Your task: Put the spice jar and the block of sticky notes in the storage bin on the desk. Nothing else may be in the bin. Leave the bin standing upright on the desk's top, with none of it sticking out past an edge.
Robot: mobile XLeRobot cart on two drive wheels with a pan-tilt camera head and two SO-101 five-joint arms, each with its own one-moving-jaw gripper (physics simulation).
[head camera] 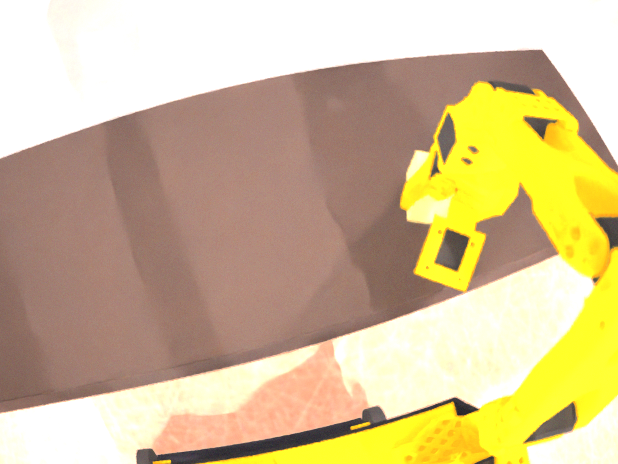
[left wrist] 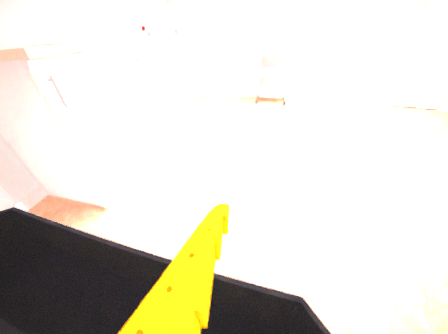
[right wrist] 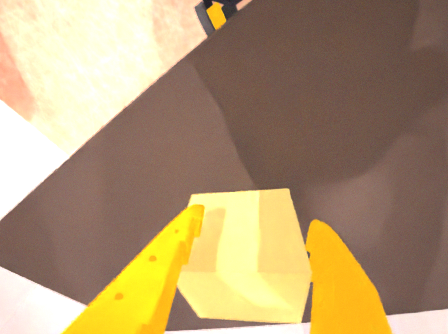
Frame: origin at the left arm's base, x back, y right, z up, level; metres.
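Seen in the pictures: left hand, its tool point: (left wrist: pixel 228 215); right hand, its tool point: (right wrist: pixel 202 217).
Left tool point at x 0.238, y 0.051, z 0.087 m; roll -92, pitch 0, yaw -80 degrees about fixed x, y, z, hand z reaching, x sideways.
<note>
A point is followed by its place in that frame.
The pale yellow block of sticky notes (head camera: pixel 431 210) {z -0.001, x -0.226, y 0.341 m} (right wrist: pixel 245 235) {z 0.000, x -0.225, y 0.345 m} stands on the brown desk (head camera: pixel 240 200) {z -0.025, x -0.279, y 0.190 m} (right wrist: pixel 150 135) {z -0.025, x -0.179, y 0.368 m}, towards the right in the head view. My right gripper (head camera: pixel 425 204) {z -0.002, x -0.211, y 0.356 m} (right wrist: pixel 257 216) is partly open around it, one jaw at each side. In the right wrist view the left jaw overlaps the block's left edge and the right jaw is very close to its right side. Firm pressing on both sides does not plainly show. My left gripper (left wrist: pixel 223 214) is fully open and away from the desk, one notched jaw showing. The spice jar and storage bin do not show.
A black-walled tray (left wrist: pixel 90 270) lies below and behind the left jaw. The cart's dark front bar (head camera: pixel 260 440) runs along the bottom of the head view, apart from the desk's near edge. The right arm (head camera: pixel 565 230) {z 0.212, x -0.110, y 0.299 m} covers the desk's right part.
</note>
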